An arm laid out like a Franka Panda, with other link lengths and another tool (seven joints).
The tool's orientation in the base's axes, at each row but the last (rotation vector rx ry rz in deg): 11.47 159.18 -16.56; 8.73 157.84 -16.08; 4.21 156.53 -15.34; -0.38 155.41 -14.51; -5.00 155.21 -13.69; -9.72 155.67 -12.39; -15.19 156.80 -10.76; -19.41 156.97 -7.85; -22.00 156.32 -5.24
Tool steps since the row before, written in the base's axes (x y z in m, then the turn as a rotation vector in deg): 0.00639 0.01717 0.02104 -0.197 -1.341 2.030; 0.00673 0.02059 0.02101 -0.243 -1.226 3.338; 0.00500 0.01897 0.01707 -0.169 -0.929 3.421; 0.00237 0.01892 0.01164 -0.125 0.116 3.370; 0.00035 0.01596 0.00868 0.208 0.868 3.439; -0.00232 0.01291 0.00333 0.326 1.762 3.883; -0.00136 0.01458 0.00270 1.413 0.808 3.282; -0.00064 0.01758 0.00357 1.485 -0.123 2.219; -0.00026 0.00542 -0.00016 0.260 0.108 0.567
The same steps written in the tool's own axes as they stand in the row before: -0.01147 0.01406 -0.02119 -0.658 -1.689 -1.635; -0.01256 0.01735 -0.02126 -1.089 -1.812 -2.870; -0.01098 0.01603 -0.01728 -1.186 -1.529 -2.975; -0.00766 0.01661 -0.01282 -1.249 -0.490 -3.096; -0.00535 0.01412 -0.01011 -1.654 0.228 -3.136; -0.00112 0.01228 -0.00559 -2.067 1.017 -3.603; -0.00280 0.01396 -0.00438 -2.638 0.016 -2.542; -0.00513 0.01663 -0.00442 -2.091 -0.750 -1.486; -0.00122 0.00529 -0.00001 -0.467 -0.028 -0.427
